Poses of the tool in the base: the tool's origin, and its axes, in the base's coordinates. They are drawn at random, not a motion.
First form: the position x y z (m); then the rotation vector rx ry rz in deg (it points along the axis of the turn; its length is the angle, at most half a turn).
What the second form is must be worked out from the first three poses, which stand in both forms.
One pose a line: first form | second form
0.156 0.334 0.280 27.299 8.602 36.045 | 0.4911 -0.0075 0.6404 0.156 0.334 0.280
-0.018 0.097 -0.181 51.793 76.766 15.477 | 1.6266 0.8019 1.1920 -0.018 0.097 -0.181
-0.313 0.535 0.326 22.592 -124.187 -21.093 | 2.5338 -0.8008 -2.5177 -0.313 0.535 0.326
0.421 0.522 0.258 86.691 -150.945 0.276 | 3.0926 -0.0913 -2.0967 0.421 0.522 0.258
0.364 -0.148 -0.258 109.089 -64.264 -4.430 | 2.2626 -0.3668 -0.8907 0.364 -0.148 -0.258
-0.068 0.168 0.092 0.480 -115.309 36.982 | -2.2793 -0.9566 2.6817 -0.068 0.168 0.092
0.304 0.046 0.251 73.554 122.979 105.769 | 1.9102 -0.4865 2.4111 0.304 0.046 0.251
